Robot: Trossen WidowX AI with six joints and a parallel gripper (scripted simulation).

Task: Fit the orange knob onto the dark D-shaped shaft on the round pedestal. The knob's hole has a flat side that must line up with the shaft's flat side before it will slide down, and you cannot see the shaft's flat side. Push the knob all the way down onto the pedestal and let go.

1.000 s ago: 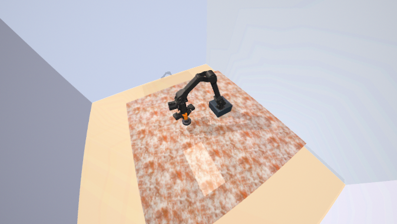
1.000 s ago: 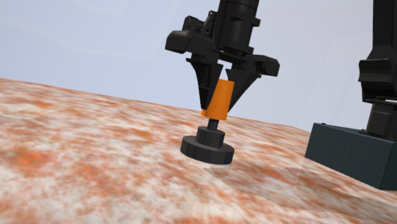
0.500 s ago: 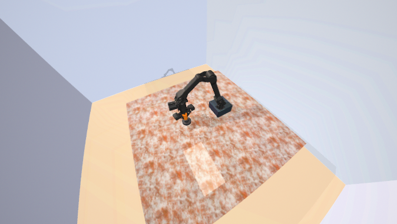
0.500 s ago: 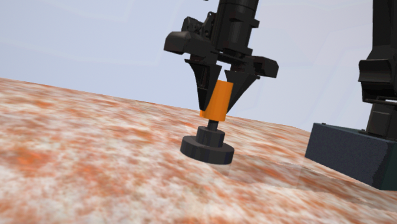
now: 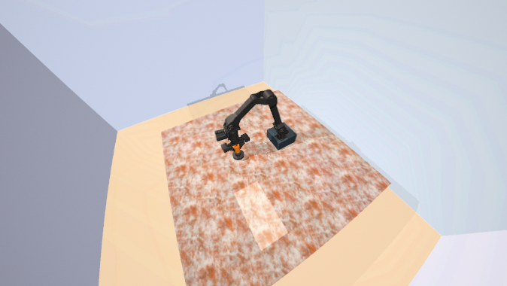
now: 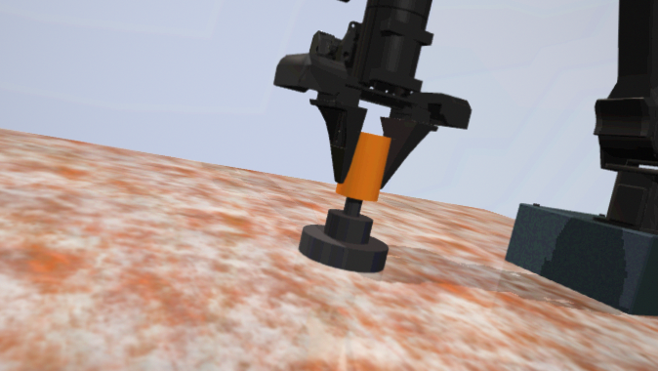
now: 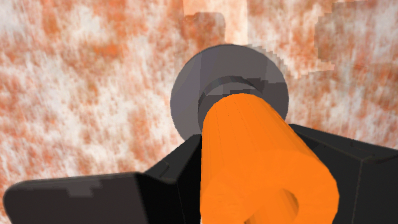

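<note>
My gripper tip is 20 mm below the orange knob. From my gripper tip the other things lie so: pedestal 40 mm below.
</note>
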